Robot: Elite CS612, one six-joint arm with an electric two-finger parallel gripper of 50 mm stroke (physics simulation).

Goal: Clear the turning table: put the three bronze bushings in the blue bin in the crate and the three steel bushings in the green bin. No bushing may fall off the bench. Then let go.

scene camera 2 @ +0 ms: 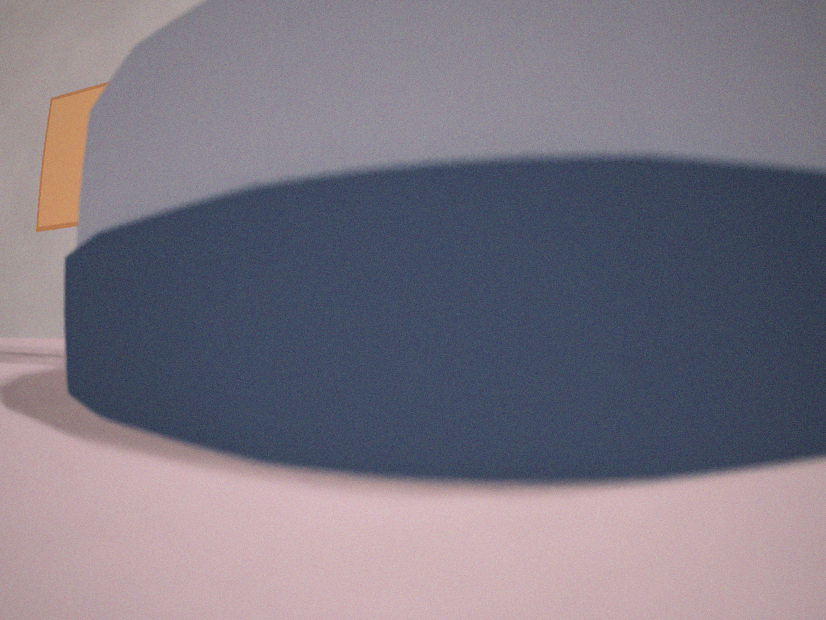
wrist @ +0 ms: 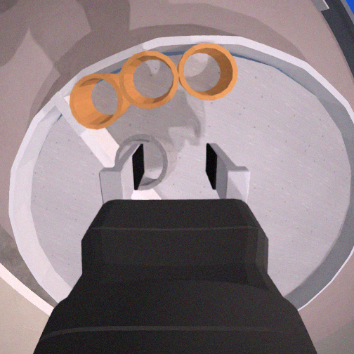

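Note:
In the wrist view, three bronze bushings (wrist: 82,104) (wrist: 128,87) (wrist: 228,72) stand upright in a row along the far rim of the turning table (wrist: 295,165). One grey steel bushing (wrist: 164,161) stands nearer, partly behind the left finger. My gripper (wrist: 174,157) is open and empty above the turning table. Its left finger overlaps the steel bushing in view; whether they touch cannot be told. The other steel bushings and the green bin do not show. No bushing or gripper shows in scene camera 2.
In the wrist view, a dark edge (wrist: 344,21) with a blue patch (wrist: 351,5) shows at the top right. A pale stripe (wrist: 102,144) crosses the turning table. In scene camera 2, a large grey and dark blue rounded body (scene camera 2: 433,320) blocks most of the view.

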